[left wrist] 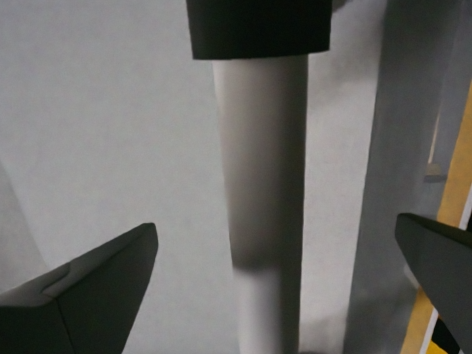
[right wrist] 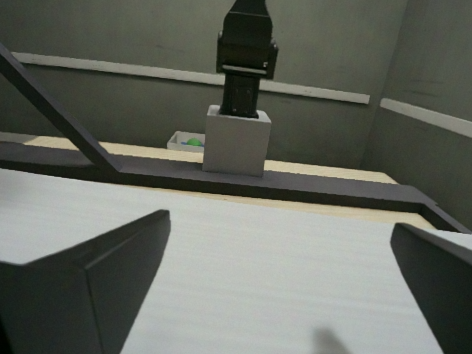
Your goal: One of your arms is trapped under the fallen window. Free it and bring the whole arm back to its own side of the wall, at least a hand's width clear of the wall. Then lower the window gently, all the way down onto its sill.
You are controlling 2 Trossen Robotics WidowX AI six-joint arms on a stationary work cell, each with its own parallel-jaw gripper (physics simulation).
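Pixels of known places: left gripper, fingertip midpoint: (left wrist: 274,229); right gripper, fingertip midpoint: (right wrist: 280,226); left arm's base, link origin: (right wrist: 238,112).
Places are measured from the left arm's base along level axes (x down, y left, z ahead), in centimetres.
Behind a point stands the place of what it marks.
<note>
The window (left wrist: 125,130) @[y -6.8, x -30.7, z 54.3 cm] fills much of the left wrist view as a pale grey panel. Its light grey handle bar (left wrist: 265,150) @[y -7.2, x -25.4, z 48.8 cm] runs from top to bottom of the view, out of a black mount (left wrist: 260,27) @[y -9.4, x -25.4, z 48.2 cm]. My left gripper (left wrist: 274,229) @[y -3.2, x -25.0, z 52.6 cm] is open, with one finger on each side of the bar in the view; neither finger touches it. My right gripper (right wrist: 280,226) @[y 0.1, x -2.5, z 38.6 cm] is open and empty over a white surface (right wrist: 280,260) @[y 1.3, x 1.3, z 35.9 cm]. The other arm's black lower part (right wrist: 245,65) @[y 0.0, x -7.7, z 3.0 cm] stands on a grey block beyond it. The window's contact with an arm and the sill cannot be made out.
A yellow edge strip (left wrist: 455,165) runs down the right of the left wrist view. In the right wrist view a dark frame beam (right wrist: 310,187) @[y 12.6, x 9.2, z 7.3 cm] crosses behind the white surface, with a slanted dark brace (right wrist: 55,112) @[y -25.7, x 1.2, z 8.7 cm] at left. A white tray (right wrist: 173,145) holding a green object stands behind.
</note>
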